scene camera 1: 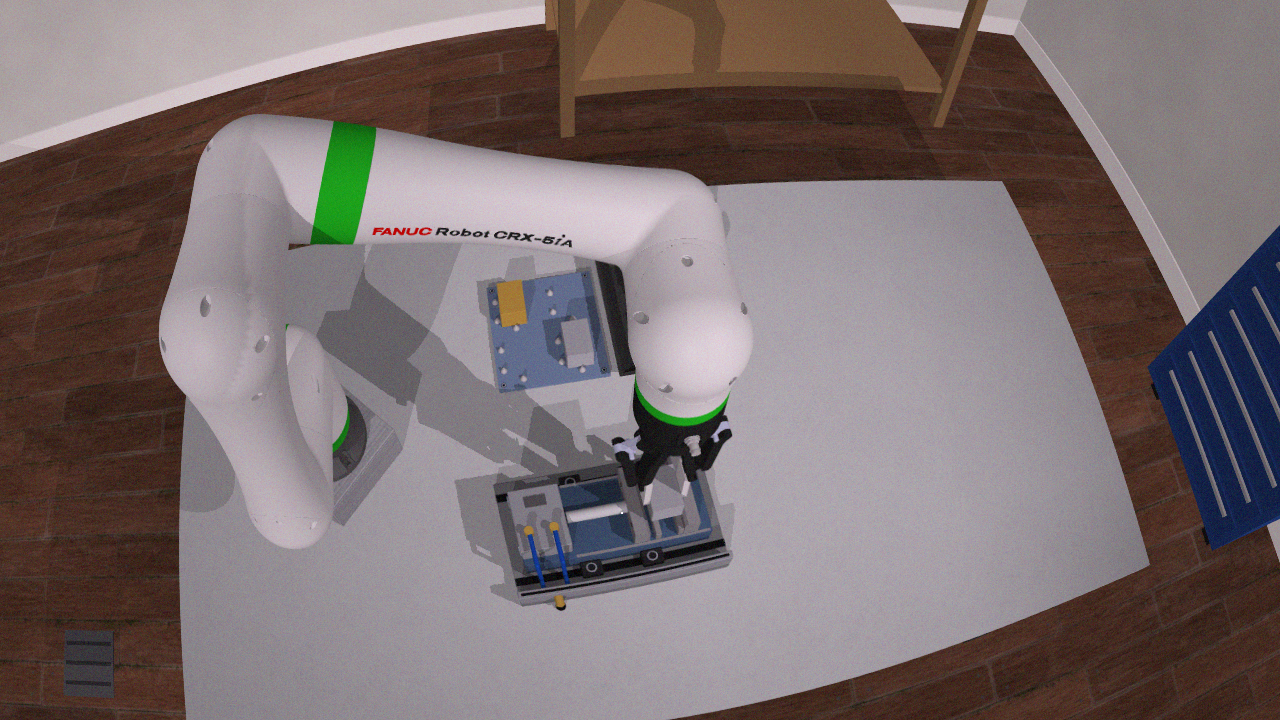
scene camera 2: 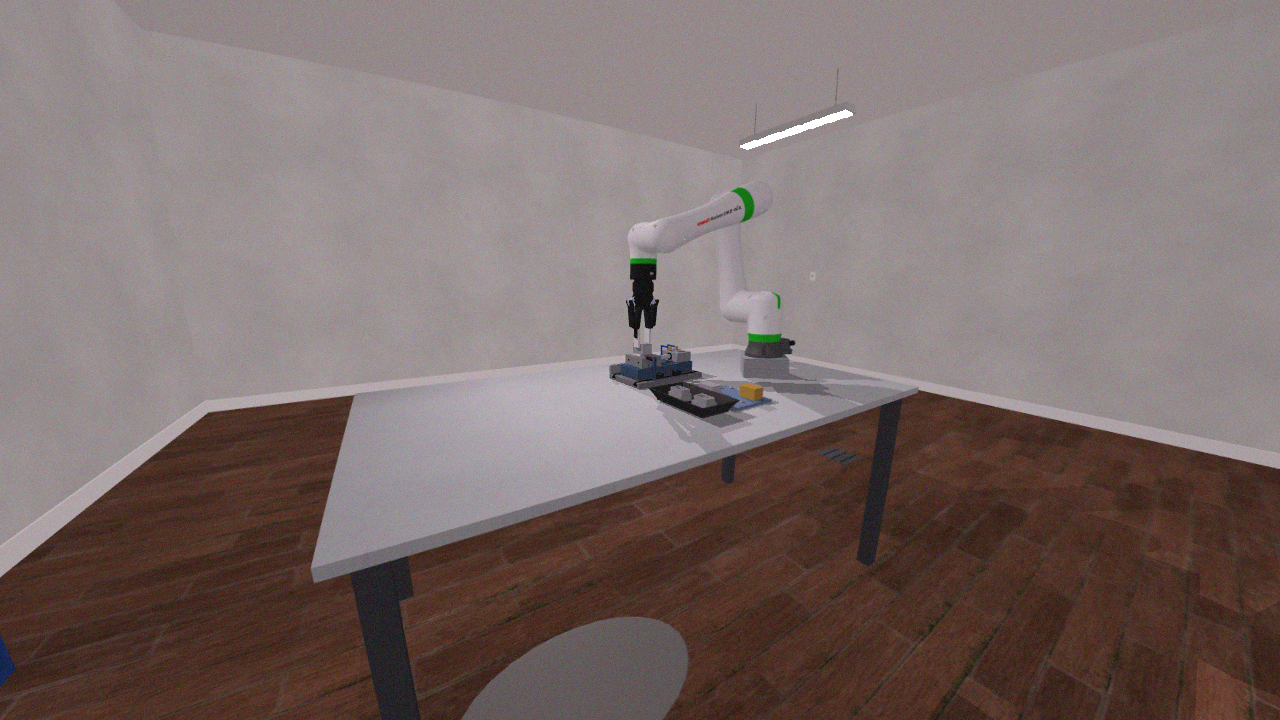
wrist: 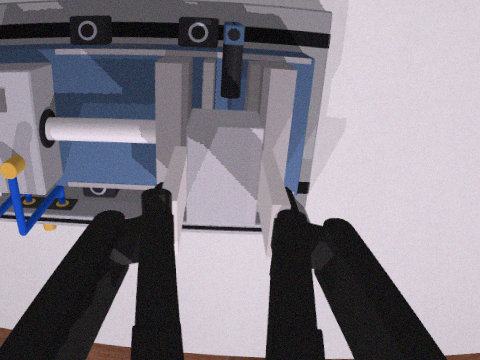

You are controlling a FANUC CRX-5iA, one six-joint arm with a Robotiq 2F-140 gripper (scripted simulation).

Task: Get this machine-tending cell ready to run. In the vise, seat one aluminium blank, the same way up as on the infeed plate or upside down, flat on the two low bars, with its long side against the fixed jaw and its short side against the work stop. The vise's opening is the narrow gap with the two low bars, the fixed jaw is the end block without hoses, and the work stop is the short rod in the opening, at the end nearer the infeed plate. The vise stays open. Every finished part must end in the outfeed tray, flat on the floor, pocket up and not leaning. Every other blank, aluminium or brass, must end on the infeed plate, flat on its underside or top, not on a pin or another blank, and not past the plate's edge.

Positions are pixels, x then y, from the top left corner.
Labels:
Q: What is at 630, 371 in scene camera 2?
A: A vise.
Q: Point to a vise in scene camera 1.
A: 613, 531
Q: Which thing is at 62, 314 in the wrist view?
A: My gripper.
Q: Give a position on a vise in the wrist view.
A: At 85, 85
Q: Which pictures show my gripper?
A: Scene camera 1, scene camera 2 and the wrist view: all of them.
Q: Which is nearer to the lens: the aluminium blank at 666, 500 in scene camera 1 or the brass blank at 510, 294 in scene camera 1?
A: The aluminium blank.

